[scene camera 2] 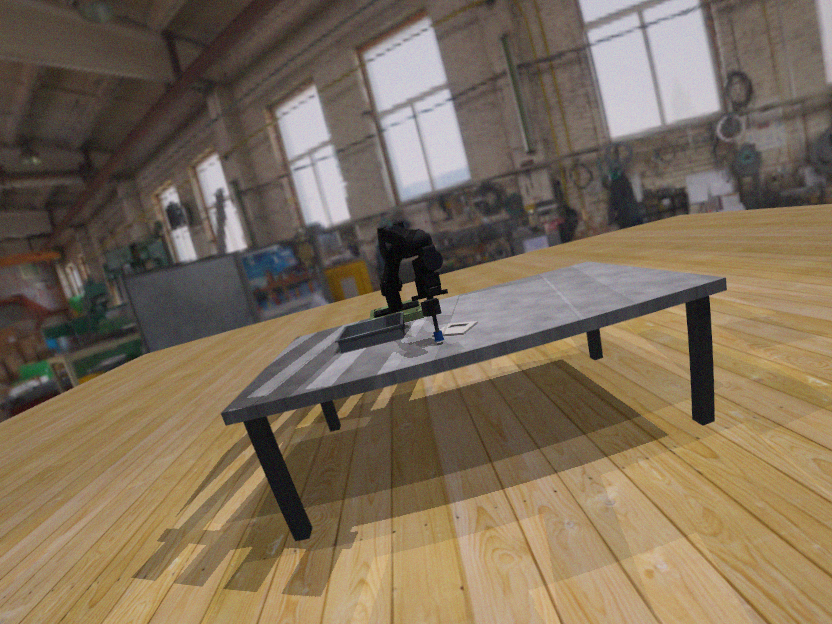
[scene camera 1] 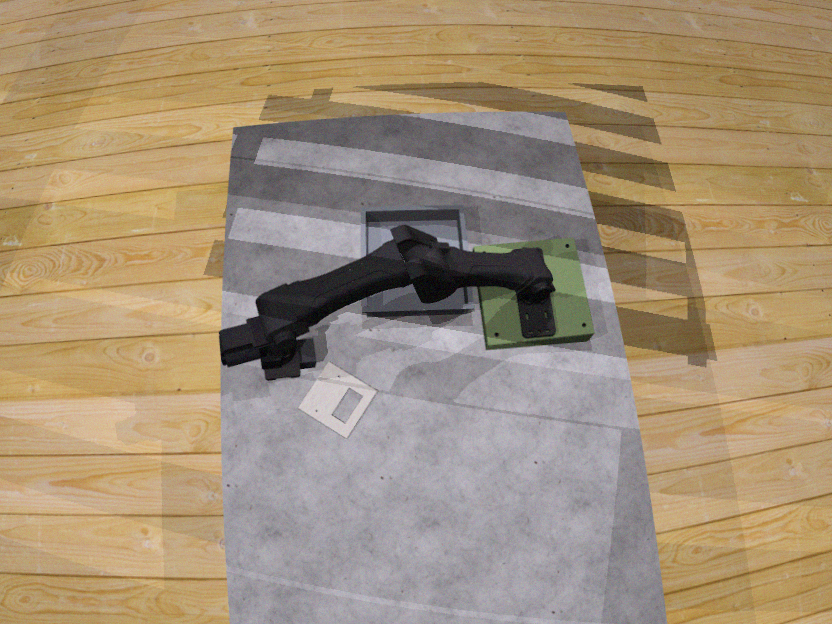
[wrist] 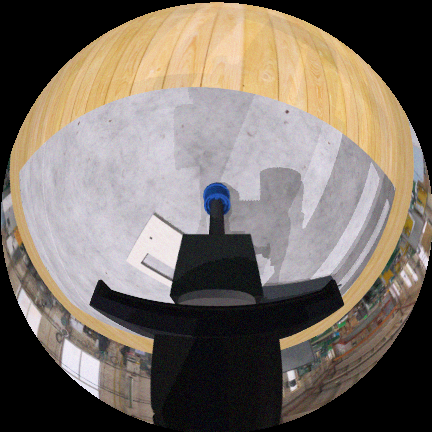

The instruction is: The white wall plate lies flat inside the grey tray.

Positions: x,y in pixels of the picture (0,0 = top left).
My suction cup (scene camera 1: 303,356): 1.12 m from the lens. A white wall plate (scene camera 1: 328,390): 1.22 m from the lens.
